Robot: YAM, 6 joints.
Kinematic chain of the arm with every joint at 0, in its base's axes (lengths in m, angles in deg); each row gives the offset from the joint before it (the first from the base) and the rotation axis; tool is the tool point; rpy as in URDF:
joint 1: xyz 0 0 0.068 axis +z
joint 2: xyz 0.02 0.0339 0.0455 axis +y
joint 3: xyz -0.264 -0.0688 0 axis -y
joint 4: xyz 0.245 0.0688 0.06 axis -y
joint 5: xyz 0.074 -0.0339 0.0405 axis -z
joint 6: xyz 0.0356 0 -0.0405 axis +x
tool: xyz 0 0 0 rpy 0 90 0
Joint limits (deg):
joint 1: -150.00..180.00
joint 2: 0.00..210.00
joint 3: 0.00..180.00
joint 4: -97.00..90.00
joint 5: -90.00..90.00
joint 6: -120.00..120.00
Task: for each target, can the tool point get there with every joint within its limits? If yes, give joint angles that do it. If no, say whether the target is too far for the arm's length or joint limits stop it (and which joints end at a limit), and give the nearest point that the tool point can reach.
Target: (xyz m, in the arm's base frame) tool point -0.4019 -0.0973 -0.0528
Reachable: no: joint limits stop it (at a limit: joint 1) | nearest point -0.4019 -0.0356 -0.0528 | short by 0.062 m
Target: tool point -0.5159 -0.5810 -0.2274
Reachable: no: too far | nearest point -0.3922 -0.4417 -0.1435 | short by 0.204 m
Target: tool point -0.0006 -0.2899 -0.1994
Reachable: yes | joints -92.91 170.29 64.71 24.95 -23.29 -72.18
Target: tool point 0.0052 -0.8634 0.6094
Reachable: no: too far | nearest point 0.0034 -0.5595 0.4307 | short by 0.353 m
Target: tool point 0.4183 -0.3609 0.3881
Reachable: yes | joints -37.97 142.62 155.70 -12.84 49.85 96.90
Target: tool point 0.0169 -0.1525 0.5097
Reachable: yes | joints -89.17 66.88 108.22 -71.48 -24.31 61.50
